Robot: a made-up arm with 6 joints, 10 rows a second.
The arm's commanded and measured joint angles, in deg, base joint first. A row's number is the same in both.
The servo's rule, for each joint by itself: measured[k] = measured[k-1] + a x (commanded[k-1-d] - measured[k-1]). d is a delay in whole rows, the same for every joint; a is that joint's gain. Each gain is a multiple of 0.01, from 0.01 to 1. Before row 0 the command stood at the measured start. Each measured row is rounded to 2 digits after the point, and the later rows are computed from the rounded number. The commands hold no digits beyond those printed.
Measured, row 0: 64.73 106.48 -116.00 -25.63 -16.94 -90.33
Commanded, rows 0 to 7: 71.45 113.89 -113.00 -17.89 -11.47 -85.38; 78.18 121.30 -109.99 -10.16 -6.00 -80.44; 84.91 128.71 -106.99 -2.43 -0.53 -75.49; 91.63 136.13 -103.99 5.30 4.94 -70.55; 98.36 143.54 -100.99 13.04 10.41 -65.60; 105.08 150.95 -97.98 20.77 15.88 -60.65; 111.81 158.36 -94.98 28.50 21.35 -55.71; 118.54 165.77 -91.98 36.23 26.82 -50.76
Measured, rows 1 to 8: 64.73 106.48 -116.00 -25.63 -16.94 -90.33; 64.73 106.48 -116.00 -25.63 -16.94 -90.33; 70.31 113.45 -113.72 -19.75 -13.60 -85.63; 76.84 120.83 -110.89 -12.46 -8.96 -80.70; 83.54 128.24 -107.93 -4.84 -3.82 -75.75; 90.25 135.66 -104.94 2.87 1.52 -70.81; 96.98 143.07 -101.94 10.60 6.94 -65.86; 103.70 150.48 -98.93 18.33 12.39 -60.91
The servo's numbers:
d 2
a 0.83 0.94 0.76 0.76 0.61 0.95

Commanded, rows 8 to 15: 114.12 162.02 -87.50 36.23 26.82 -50.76; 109.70 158.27 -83.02 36.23 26.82 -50.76; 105.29 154.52 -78.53 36.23 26.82 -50.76; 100.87 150.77 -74.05 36.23 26.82 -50.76; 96.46 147.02 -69.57 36.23 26.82 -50.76; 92.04 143.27 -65.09 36.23 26.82 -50.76; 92.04 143.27 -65.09 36.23 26.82 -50.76; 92.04 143.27 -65.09 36.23 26.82 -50.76
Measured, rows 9 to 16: 110.43 157.89 -95.93 26.06 17.86 -55.97; 117.16 165.30 -92.93 33.79 23.33 -51.02; 114.64 162.22 -88.80 35.64 25.46 -50.77; 110.54 158.51 -84.41 36.09 26.29 -50.76; 106.18 154.76 -79.94 36.20 26.61 -50.76; 101.77 151.01 -75.46 36.22 26.74 -50.76; 97.36 147.26 -70.98 36.23 26.79 -50.76; 92.94 143.51 -66.50 36.23 26.81 -50.76
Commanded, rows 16 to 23: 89.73 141.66 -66.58 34.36 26.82 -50.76; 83.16 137.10 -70.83 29.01 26.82 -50.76; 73.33 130.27 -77.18 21.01 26.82 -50.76; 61.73 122.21 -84.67 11.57 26.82 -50.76; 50.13 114.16 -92.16 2.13 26.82 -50.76; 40.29 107.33 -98.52 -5.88 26.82 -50.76; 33.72 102.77 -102.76 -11.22 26.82 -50.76; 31.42 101.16 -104.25 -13.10 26.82 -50.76
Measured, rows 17 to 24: 92.19 143.28 -65.43 36.23 26.82 -50.76; 92.07 143.27 -65.17 36.23 26.82 -50.76; 90.13 141.76 -66.24 34.81 26.82 -50.76; 84.34 137.38 -69.73 30.40 26.82 -50.76; 75.20 130.70 -75.39 23.26 26.82 -50.76; 64.02 122.72 -82.44 14.38 26.82 -50.76; 52.49 114.67 -89.83 5.07 26.82 -50.76; 42.36 107.77 -96.43 -3.25 26.82 -50.76
